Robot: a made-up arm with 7 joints.
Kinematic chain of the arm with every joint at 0, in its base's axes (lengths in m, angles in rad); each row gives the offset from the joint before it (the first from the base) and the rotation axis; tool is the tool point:
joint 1: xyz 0 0 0.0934 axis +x
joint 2: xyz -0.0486 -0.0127 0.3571 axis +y
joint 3: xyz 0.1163 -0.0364 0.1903 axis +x
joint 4: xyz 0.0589 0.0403 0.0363 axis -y
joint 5: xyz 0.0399 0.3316 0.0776 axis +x
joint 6: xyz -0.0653 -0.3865 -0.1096 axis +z
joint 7: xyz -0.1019 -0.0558 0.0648 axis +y
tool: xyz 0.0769 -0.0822 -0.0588
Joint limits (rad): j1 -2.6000..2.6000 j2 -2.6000..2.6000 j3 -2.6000..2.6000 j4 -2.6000..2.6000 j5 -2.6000..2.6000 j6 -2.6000..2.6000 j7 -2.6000..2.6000
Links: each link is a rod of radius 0.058 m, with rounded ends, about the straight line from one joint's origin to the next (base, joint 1, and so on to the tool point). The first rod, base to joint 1, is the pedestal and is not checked.
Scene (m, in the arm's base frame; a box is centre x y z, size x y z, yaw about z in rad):
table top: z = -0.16
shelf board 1: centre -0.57 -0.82 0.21 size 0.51 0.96 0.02 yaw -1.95
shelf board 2: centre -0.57 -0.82 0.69 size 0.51 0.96 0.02 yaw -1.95
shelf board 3: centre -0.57 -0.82 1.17 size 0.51 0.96 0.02 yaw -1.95
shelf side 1: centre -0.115 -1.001 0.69 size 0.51 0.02 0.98 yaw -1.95
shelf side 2: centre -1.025 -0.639 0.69 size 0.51 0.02 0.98 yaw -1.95
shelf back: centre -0.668 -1.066 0.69 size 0.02 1 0.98 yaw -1.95
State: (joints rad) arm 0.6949 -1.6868 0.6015 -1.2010 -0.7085 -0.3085 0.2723
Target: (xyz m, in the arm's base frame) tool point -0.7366 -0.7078 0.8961
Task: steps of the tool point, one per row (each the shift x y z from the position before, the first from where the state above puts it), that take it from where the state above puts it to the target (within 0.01 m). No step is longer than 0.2 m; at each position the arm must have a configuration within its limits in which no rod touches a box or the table.
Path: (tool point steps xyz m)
1: 0.0571 0.1443 0.0137
2: 0.0595 0.1484 -0.0137
3: -0.0801 -0.0394 0.1363
4: -0.0927 0.0107 0.1392
5: -0.0978 0.0614 0.1275
6: -0.0515 -0.1149 0.0268
7: -0.0474 -0.1196 0.0003
8: -0.0420 -0.1191 -0.0271

